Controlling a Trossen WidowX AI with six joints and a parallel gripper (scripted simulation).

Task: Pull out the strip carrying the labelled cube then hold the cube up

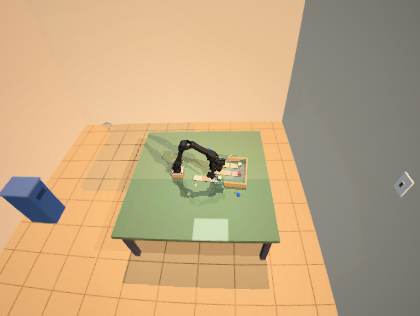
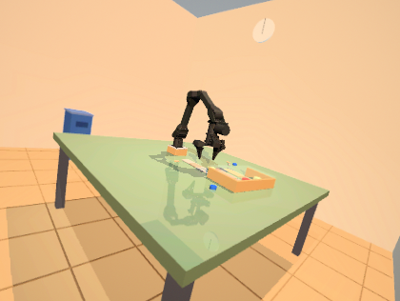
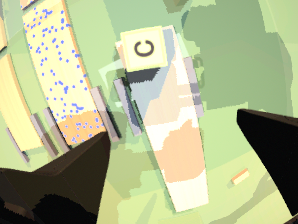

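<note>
The cream strip is 60 mm behind my gripper tip, 10 mm to the left of it and 60 mm below it. Also, from my gripper tip: tan piece 160 mm ahead, 310 mm to the left, 60 mm below.
</note>
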